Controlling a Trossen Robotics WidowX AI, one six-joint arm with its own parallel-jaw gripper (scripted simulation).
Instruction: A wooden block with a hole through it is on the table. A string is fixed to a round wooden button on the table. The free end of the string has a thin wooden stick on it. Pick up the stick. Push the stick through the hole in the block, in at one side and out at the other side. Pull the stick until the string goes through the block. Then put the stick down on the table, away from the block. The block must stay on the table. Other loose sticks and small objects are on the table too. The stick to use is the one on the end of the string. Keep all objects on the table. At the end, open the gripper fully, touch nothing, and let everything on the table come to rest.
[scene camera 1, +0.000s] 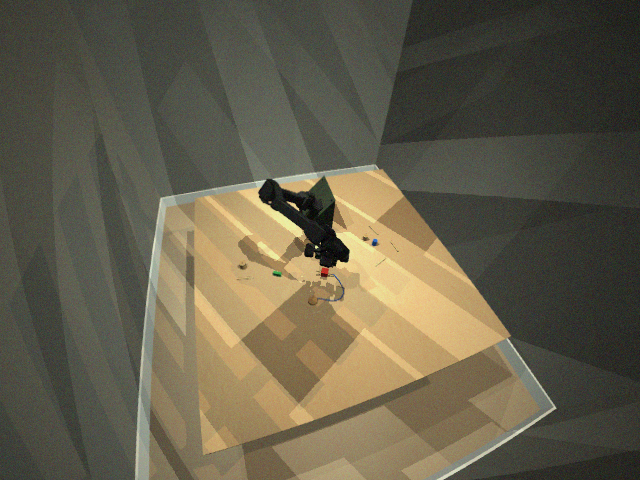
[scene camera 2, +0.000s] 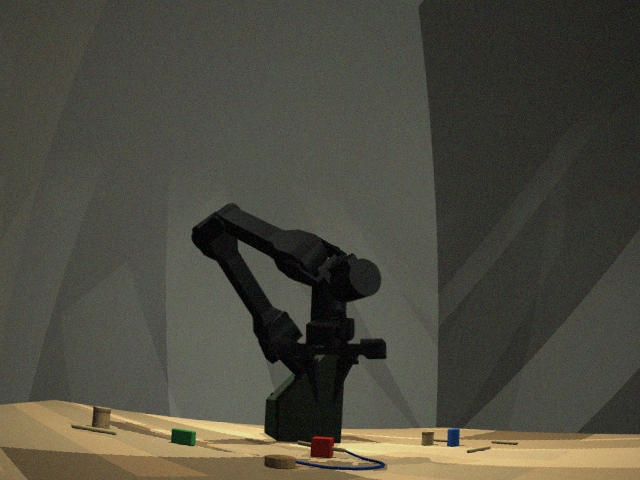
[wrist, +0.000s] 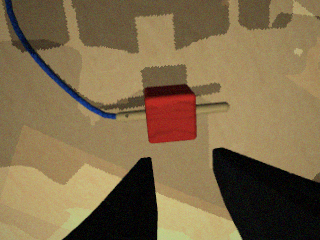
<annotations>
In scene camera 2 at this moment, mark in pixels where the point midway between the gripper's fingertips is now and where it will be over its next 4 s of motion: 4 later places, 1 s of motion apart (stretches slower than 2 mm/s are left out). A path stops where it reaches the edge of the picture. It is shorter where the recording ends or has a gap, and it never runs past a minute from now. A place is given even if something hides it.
My gripper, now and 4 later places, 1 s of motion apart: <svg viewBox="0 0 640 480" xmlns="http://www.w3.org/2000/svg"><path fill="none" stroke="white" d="M325 402L308 401L307 421L304 448L294 449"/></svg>
</annotations>
